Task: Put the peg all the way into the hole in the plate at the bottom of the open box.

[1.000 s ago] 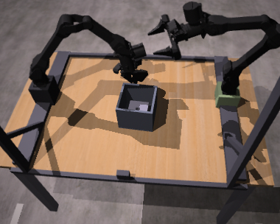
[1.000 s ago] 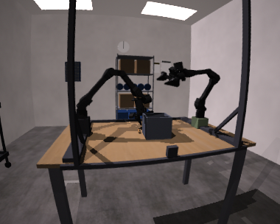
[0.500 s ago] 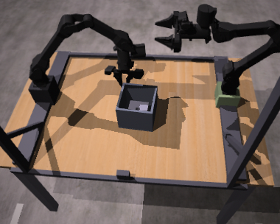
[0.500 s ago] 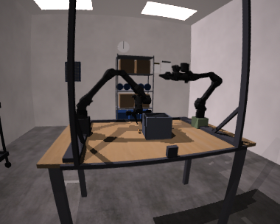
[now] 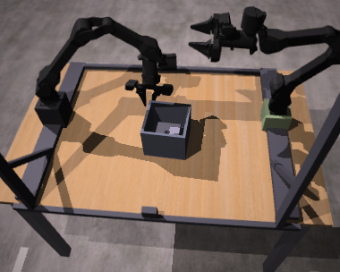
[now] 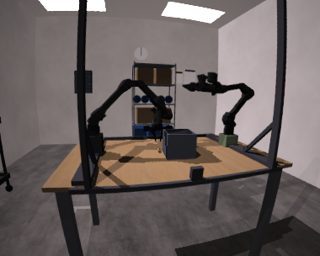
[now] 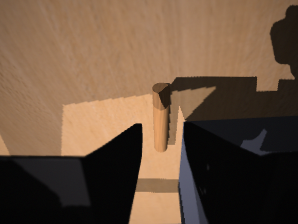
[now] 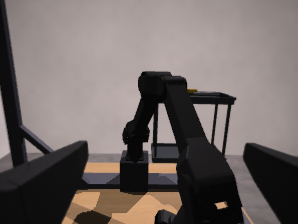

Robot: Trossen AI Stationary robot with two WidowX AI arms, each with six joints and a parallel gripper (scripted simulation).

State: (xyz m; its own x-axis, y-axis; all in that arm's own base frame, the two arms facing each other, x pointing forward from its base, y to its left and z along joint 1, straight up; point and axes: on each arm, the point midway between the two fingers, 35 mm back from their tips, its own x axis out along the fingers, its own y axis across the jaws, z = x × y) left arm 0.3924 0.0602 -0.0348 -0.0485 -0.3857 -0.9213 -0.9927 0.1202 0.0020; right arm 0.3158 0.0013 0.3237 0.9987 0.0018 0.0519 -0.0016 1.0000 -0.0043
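Now: the wooden peg 7 cm below my left hand, 5 cm behind it and 1 cm to the left of it. Round my left hand: pale plate 15 cm behind, 8 cm to the right, 4 cm below.
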